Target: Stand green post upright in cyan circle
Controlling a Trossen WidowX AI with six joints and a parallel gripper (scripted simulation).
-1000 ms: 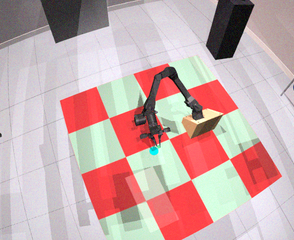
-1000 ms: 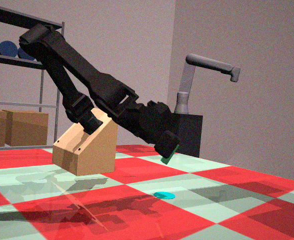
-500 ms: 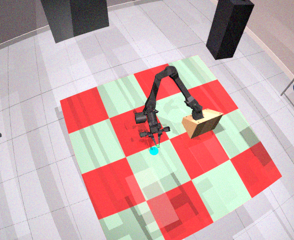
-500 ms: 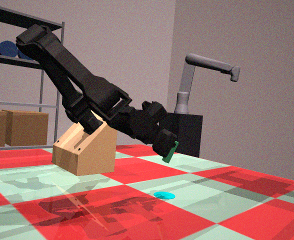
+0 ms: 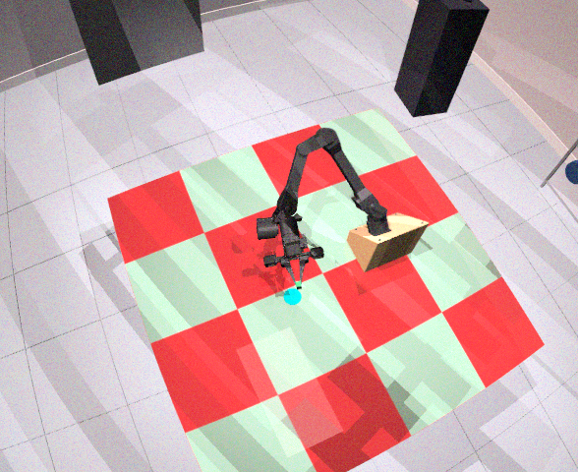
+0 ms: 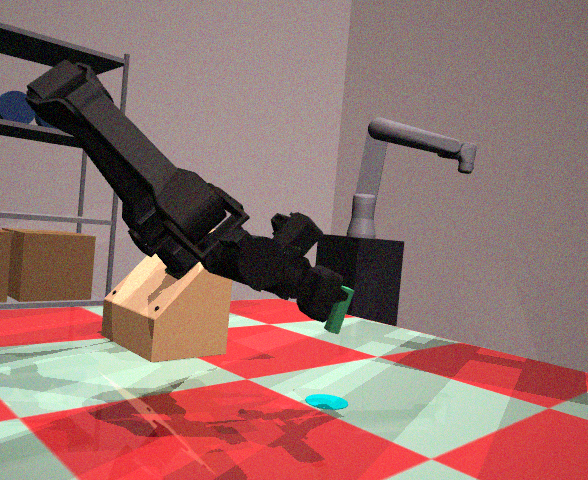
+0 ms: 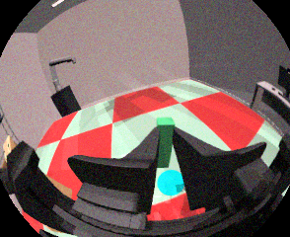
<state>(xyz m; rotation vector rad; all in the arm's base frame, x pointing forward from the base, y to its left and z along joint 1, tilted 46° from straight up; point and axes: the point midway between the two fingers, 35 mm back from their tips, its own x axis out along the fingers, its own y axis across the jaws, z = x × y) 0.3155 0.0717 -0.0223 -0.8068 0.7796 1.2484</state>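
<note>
The cyan circle lies 15 cm below my gripper tip, 2 cm to the right of it and 1 cm ahead of it. Also, from my gripper tip: green post 2 cm below.
</note>
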